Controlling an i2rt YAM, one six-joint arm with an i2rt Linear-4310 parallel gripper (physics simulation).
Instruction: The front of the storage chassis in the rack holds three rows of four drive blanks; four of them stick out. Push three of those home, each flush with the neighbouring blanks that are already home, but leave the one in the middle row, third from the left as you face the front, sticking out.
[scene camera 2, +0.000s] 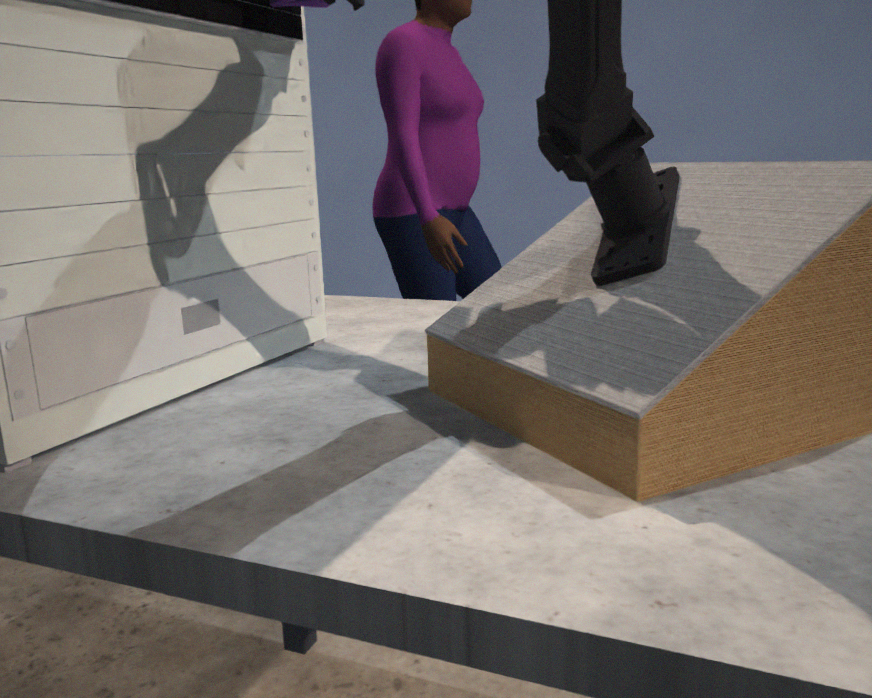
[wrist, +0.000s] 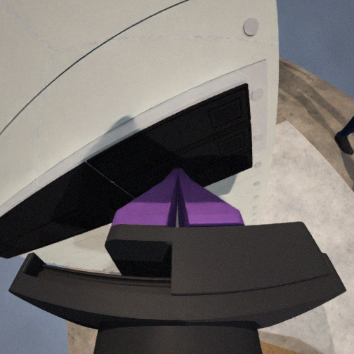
Note:
The pictures show: the gripper and a rack.

